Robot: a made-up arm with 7 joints. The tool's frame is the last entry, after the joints.
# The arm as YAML. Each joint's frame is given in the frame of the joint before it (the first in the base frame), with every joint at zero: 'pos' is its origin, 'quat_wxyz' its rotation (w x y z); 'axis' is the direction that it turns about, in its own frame. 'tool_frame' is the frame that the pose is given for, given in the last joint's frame.
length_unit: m
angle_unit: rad
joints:
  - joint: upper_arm
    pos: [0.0, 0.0, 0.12]
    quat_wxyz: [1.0, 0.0, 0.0, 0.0]
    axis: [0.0, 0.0, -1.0]
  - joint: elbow
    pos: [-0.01, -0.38, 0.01]
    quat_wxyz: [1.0, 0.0, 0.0, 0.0]
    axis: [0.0, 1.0, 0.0]
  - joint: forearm
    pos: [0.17, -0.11, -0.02]
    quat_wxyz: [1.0, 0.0, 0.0, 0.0]
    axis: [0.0, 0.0, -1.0]
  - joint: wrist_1
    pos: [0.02, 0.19, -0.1]
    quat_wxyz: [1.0, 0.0, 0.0, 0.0]
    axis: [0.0, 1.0, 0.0]
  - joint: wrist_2
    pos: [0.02, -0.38, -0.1]
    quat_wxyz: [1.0, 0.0, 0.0, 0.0]
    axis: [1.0, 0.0, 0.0]
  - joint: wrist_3
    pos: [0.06, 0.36, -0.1]
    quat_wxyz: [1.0, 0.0, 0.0, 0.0]
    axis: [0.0, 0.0, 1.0]
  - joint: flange
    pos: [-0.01, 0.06, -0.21]
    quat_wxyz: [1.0, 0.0, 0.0, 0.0]
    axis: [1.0, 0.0, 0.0]
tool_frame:
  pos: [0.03, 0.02, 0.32]
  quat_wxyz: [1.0, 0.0, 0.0, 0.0]
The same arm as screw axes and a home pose.
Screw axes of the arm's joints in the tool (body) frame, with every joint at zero. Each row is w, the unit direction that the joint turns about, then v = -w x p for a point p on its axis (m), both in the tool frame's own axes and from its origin. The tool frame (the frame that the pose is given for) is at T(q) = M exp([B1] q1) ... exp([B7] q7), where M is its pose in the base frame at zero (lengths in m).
B1 = (0, 0, -1, -0.24, -0.28, 0)
B2 = (0, 1, 0, -0.21, 0, -0.29)
B3 = (0, 0, -1, 0.25, -0.12, 0)
B4 = (0, 1, 0, -0.09, 0, -0.1)
B5 = (1, 0, 0, 0, -0.01, 0.44)
B6 = (0, 0, 1, -0.08, 0.02, 0)
B7 = (1, 0, 0, 0, -0.32, 0.02)
M: xyz 0.28 -0.24 -0.08 (m) rpy 0 0 0 (deg, as in URDF)

